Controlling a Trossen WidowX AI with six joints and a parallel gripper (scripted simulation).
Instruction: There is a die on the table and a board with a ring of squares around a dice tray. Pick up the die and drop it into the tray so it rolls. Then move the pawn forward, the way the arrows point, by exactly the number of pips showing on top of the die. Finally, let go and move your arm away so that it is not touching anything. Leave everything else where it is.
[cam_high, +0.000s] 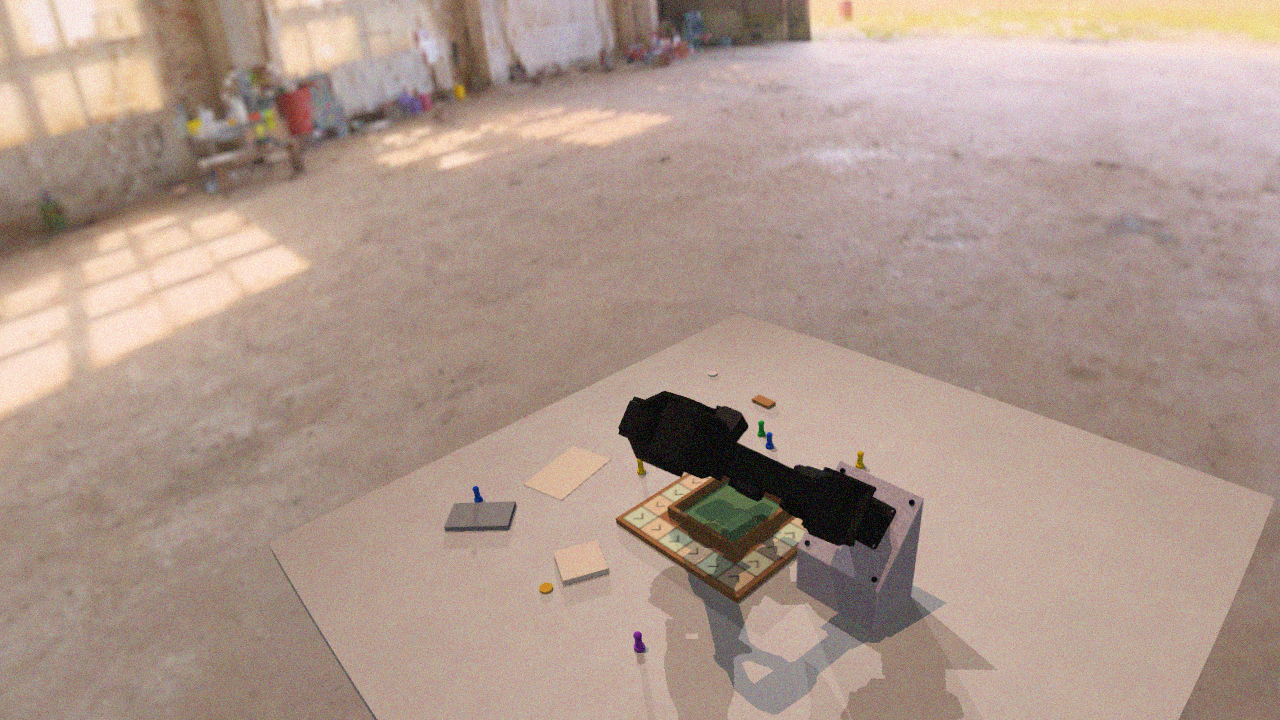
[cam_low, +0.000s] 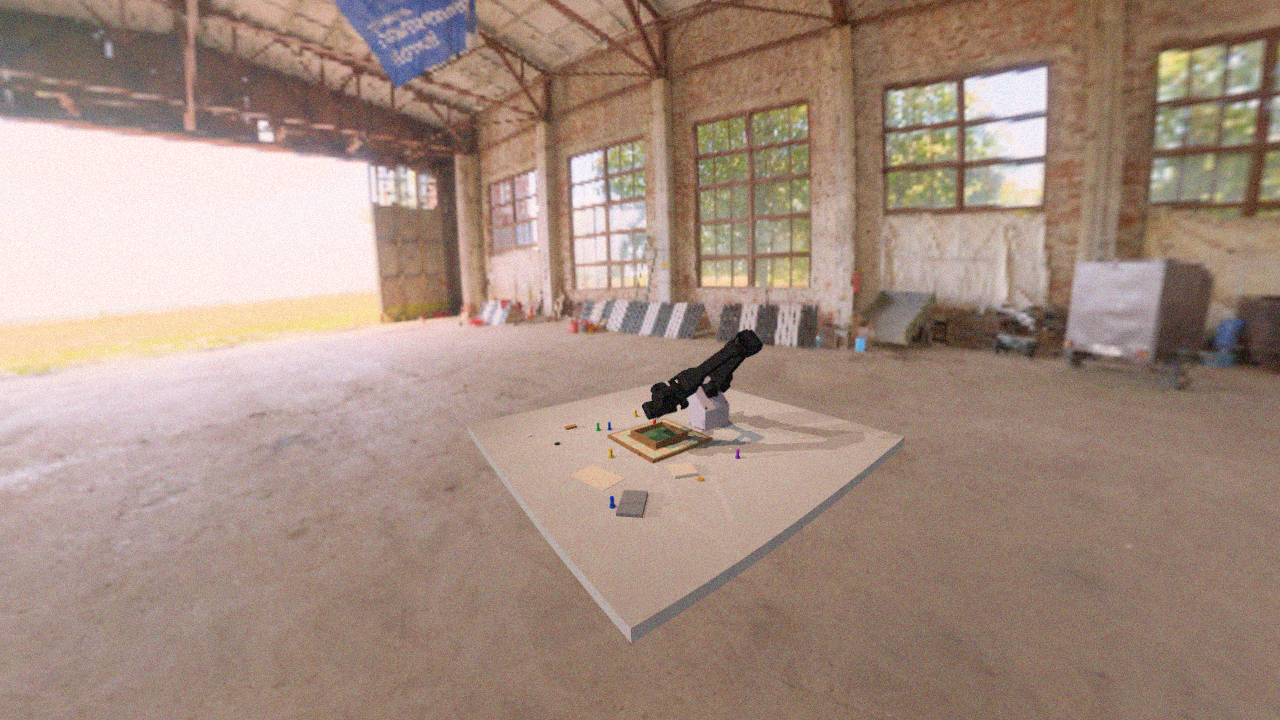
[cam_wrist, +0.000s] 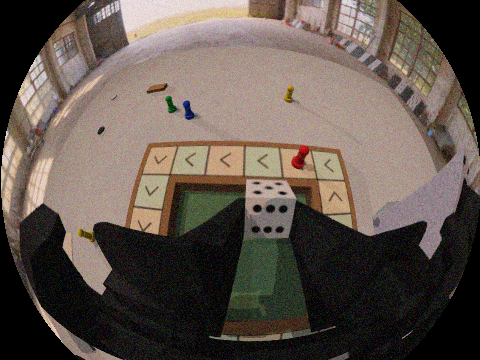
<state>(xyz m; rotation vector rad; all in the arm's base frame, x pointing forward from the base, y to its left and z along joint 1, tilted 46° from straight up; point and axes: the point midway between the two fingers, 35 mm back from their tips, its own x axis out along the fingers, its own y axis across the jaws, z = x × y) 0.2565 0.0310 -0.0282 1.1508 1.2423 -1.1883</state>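
Right now the white die is right at my gripper tip. Round my gripper tip: green dice tray (80 mm below, 30 mm to the left, 10 mm ahead); green pawn (190 mm to the right, 150 mm ahead, 70 mm below); red pawn (80 mm to the right, 60 mm below, 50 mm behind).
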